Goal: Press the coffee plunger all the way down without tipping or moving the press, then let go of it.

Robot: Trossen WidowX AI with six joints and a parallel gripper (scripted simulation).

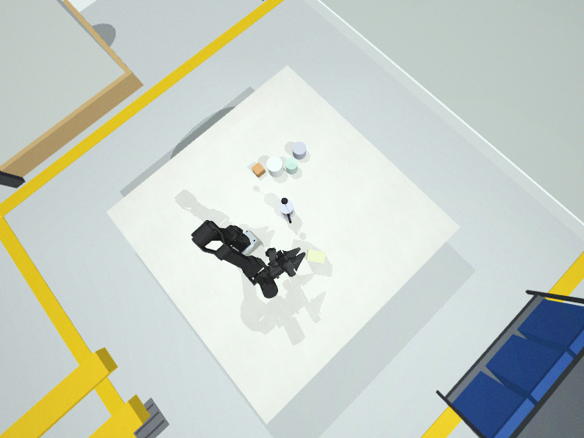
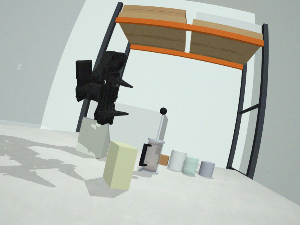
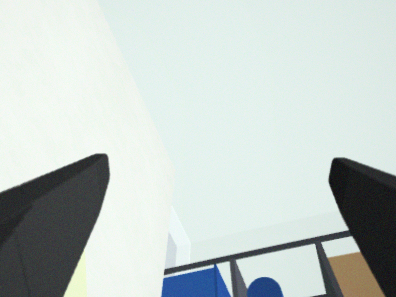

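Right now the coffee press is 70 mm ahead of my gripper tip, 190 mm to the left of it and 110 mm below it. Also, from my gripper tip: pale yellow box (30 mm ahead, 60 mm to the right, 180 mm below); small block (110 mm ahead, 460 mm to the left, 210 mm below).
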